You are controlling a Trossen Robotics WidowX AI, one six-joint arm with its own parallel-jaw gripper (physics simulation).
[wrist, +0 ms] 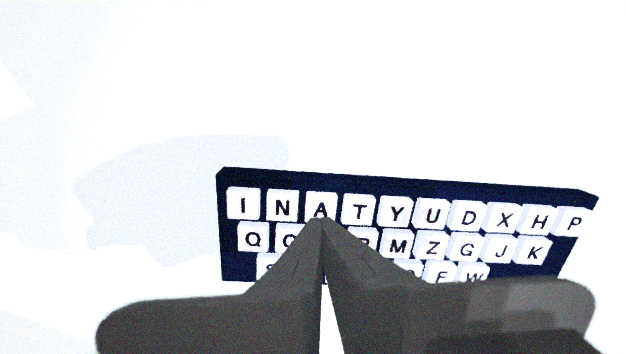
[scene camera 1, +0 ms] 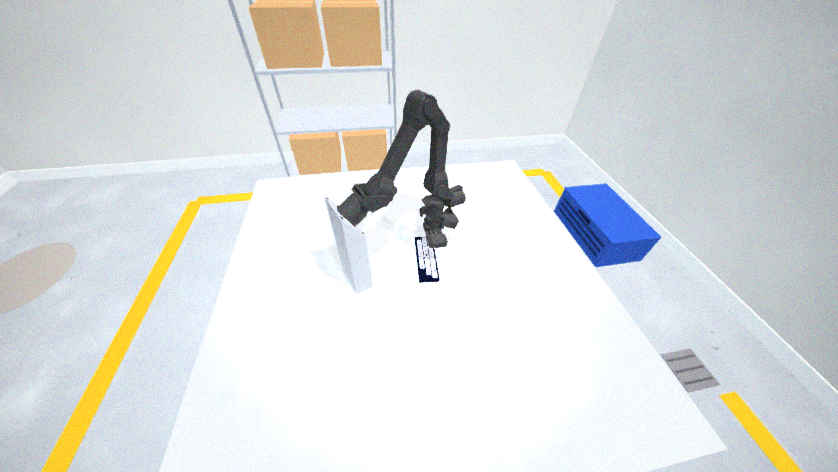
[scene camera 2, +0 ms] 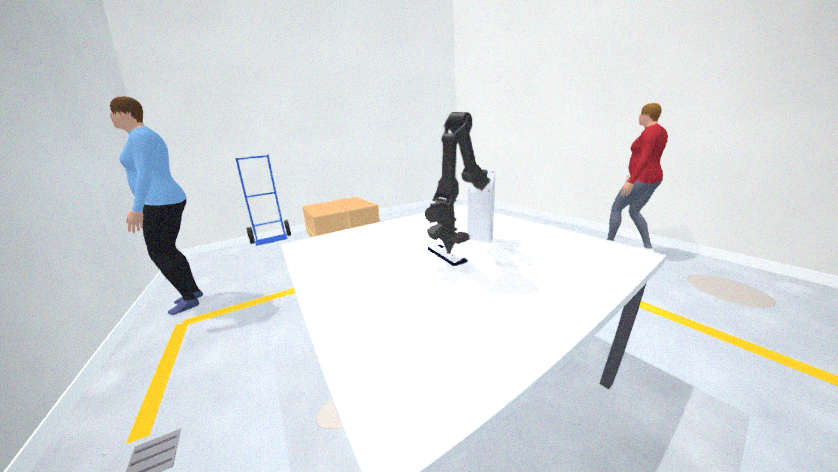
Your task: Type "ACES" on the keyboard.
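Pixels of known places: gripper, between the fingertips: [wrist: 319, 226] [scene camera 2: 449, 253]; arm's base, origin of its link: [scene camera 1: 345, 216] [scene camera 2: 481, 181].
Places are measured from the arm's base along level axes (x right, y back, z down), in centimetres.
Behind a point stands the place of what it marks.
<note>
A dark blue keyboard [scene camera 1: 421, 275] @(x -5.6, y -21.1, z 27.0 cm) [scene camera 2: 455, 263] @(x -24.7, y -19.9, z 27.2 cm) [wrist: 400, 183] @(x -16.2, y -23.8, z 27.1 cm) with white lettered keys lies on the white table [scene camera 1: 404, 375] @(x 27.1, y -24.3, z 28.3 cm) [scene camera 2: 398, 340] @(x -61.3, y -45.0, z 28.3 cm). My gripper [scene camera 2: 449, 250] @(x -19.8, y -21.1, z 24.7 cm) [wrist: 319, 226] @(x -19.8, y -21.1, z 24.7 cm) is shut and empty. In the wrist view its tips overlap the lower edge of the A key [wrist: 320, 203] @(x -19.8, y -21.4, z 26.5 cm); whether they touch it I cannot tell. The S key [wrist: 263, 270] @(x -21.0, y -16.4, z 26.5 cm) shows in part at the lower left, beside the fingers. The C key is mostly hidden behind the right finger, and the E key does not show clearly. The top row reads I, N, A, T, Y, U, D, X, H, P.
A white upright panel [scene camera 1: 350, 252] @(x 5.9, y -2.7, z 7.7 cm) [scene camera 2: 480, 214] @(x -2.5, y -1.2, z 14.7 cm) stands on the table beside the arm's base. Off the table are a blue cabinet [scene camera 1: 609, 219], a blue hand truck [scene camera 2: 262, 194], cardboard boxes [scene camera 2: 341, 216], a person in blue [scene camera 2: 149, 167] and a person in red [scene camera 2: 649, 155].
</note>
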